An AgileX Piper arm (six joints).
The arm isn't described. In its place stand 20 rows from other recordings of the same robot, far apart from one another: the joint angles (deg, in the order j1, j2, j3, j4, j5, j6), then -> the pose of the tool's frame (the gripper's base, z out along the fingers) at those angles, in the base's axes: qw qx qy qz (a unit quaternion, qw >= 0); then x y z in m.
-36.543, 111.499, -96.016, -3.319, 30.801, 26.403 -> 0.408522 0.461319 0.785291 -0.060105 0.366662 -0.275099 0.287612
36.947, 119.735, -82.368, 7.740, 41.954, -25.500 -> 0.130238 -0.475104 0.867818 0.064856 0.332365 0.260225 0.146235
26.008, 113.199, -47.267, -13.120, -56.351, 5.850 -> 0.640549 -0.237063 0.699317 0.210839 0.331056 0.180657 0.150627
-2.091, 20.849, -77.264, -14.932, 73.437, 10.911 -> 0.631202 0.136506 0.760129 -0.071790 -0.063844 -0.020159 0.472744
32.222, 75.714, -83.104, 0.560, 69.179, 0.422 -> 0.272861 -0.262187 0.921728 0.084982 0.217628 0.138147 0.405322
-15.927, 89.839, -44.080, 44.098, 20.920, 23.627 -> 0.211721 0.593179 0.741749 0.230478 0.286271 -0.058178 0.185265
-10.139, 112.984, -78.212, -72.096, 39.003, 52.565 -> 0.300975 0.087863 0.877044 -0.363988 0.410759 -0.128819 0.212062
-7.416, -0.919, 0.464, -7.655, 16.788, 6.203 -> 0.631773 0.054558 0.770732 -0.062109 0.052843 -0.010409 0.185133
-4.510, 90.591, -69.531, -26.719, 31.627, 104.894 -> 0.366143 0.659803 0.638370 0.151928 0.348460 -0.049008 0.294331
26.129, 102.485, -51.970, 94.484, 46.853, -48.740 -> 0.089181 -0.005162 0.850855 0.517751 0.273808 0.208034 0.186110
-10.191, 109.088, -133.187, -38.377, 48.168, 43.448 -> 0.618514 0.314528 0.702936 -0.156184 0.402130 -0.115059 0.501453
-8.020, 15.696, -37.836, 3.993, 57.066, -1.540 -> 0.501388 0.050658 0.863710 -0.007011 0.030920 0.001014 0.325271
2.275, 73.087, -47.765, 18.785, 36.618, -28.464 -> 0.302960 -0.156304 0.937944 0.063601 0.247315 0.027318 0.264379
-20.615, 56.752, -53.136, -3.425, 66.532, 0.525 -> 0.206639 0.173433 0.960632 -0.066391 0.153473 -0.063060 0.325938
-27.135, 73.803, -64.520, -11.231, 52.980, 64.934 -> 0.294971 0.663317 0.687739 0.004207 0.224317 -0.130863 0.332983
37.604, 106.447, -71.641, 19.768, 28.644, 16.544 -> 0.183771 -0.052717 0.954502 0.228857 0.303444 0.252340 0.202015
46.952, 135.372, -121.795, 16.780, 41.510, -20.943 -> 0.300120 -0.461468 0.810324 0.200873 0.354588 0.405118 0.210968
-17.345, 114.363, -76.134, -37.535, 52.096, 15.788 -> 0.035028 0.090371 0.960134 -0.262202 0.358288 -0.157732 0.167028
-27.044, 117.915, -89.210, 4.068, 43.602, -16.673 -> 0.193271 0.108860 0.973991 -0.046227 0.393847 -0.196057 0.189957
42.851, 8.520, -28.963, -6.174, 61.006, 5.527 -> 0.438650 -0.285726 0.840770 0.138029 0.018471 0.005459 0.278080
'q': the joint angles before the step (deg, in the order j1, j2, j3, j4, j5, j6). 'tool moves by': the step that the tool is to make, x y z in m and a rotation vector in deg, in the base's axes. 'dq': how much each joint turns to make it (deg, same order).
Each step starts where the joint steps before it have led.
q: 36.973 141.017 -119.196 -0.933 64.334 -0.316
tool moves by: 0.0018 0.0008 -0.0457 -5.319 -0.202 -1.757
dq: 0.782 5.312 -0.079 -5.249 -1.921 4.438
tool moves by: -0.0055 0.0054 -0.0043 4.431 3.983 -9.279
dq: -0.050 0.443 -0.021 5.751 0.381 7.064
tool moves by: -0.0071 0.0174 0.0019 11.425 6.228 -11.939
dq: -0.003 0.034 0.019 13.279 -2.755 6.633
